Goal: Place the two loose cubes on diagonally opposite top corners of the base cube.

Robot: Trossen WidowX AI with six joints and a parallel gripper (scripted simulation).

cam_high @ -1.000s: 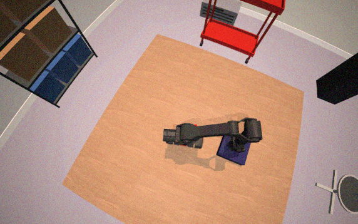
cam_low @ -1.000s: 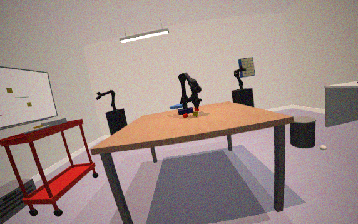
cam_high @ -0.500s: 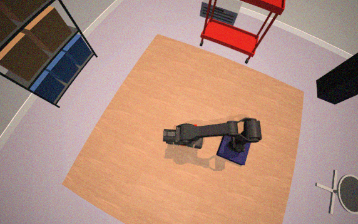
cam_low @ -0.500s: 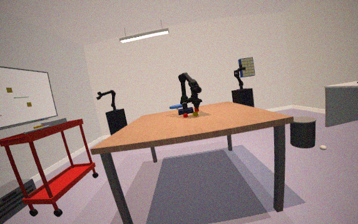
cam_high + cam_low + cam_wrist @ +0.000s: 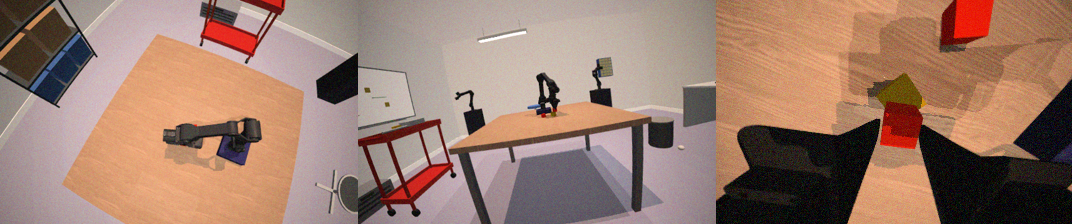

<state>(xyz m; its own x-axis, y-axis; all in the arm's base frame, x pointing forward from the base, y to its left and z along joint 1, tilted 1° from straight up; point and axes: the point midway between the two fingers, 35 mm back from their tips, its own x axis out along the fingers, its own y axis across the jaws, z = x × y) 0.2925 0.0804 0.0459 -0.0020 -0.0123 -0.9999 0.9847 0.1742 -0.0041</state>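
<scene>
The yellow base cube lies 4 cm below my gripper tip and 2 cm to the right of it.
</scene>
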